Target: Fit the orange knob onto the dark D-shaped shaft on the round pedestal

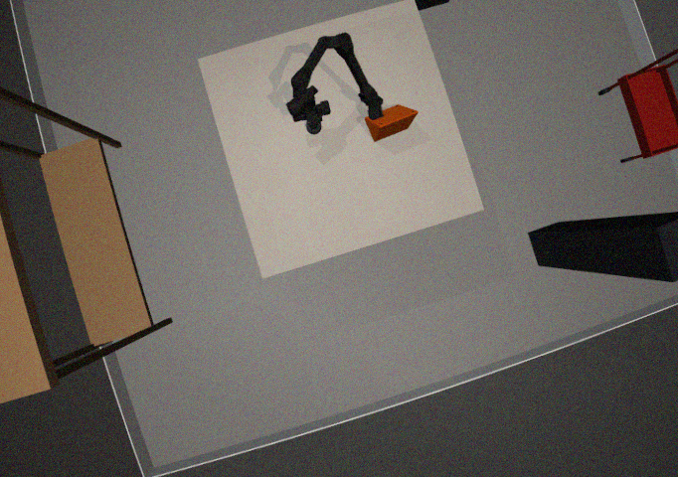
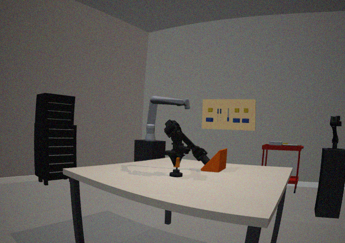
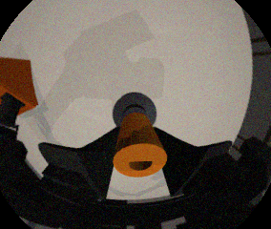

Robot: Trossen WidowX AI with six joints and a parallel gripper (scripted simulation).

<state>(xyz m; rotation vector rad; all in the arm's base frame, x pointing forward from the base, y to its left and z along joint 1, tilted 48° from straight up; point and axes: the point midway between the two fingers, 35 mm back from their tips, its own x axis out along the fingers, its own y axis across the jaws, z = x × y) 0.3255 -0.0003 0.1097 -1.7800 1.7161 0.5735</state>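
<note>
Now: gripper tip 20 mm below the orange knob. From my gripper tip the other things lie so: dark round pedestal 40 mm below.
</note>
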